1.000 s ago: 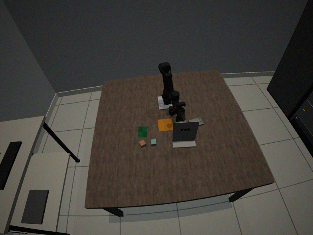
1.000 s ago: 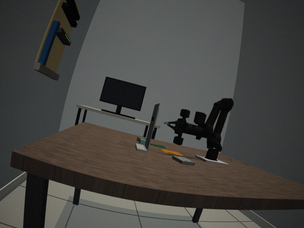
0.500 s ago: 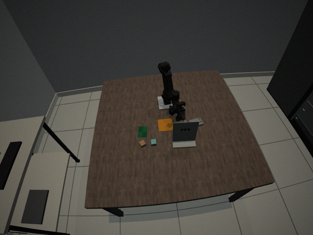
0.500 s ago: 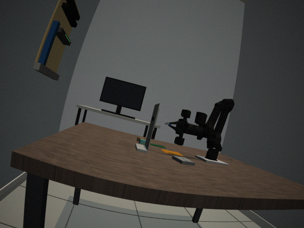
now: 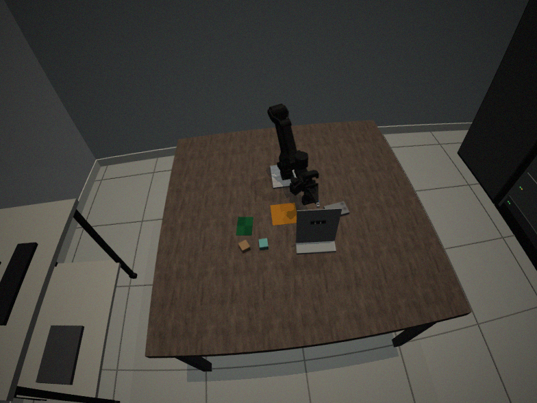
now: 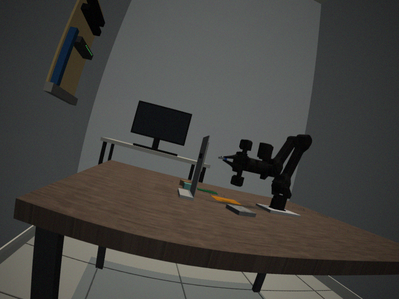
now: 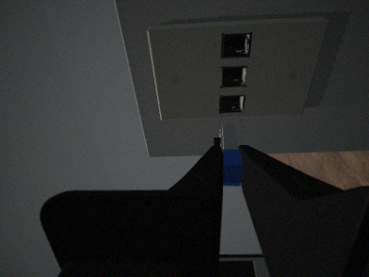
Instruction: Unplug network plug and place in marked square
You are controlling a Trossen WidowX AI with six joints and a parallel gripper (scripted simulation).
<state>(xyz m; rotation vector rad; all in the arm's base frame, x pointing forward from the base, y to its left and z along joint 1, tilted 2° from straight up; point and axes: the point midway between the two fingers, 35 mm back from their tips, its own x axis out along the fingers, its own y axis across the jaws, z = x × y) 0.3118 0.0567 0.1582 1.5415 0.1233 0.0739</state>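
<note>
The orange flat square lies 17 cm below my gripper tip, 12 cm to the right of it and 10 cm behind it. Also, from my gripper tip: grey upright panel (9 cm ahead, 7 cm below, 2 cm to the right); blue network plug (right at my gripper tip); flat grey block (17 cm below, 13 cm to the left, 7 cm behind).
</note>
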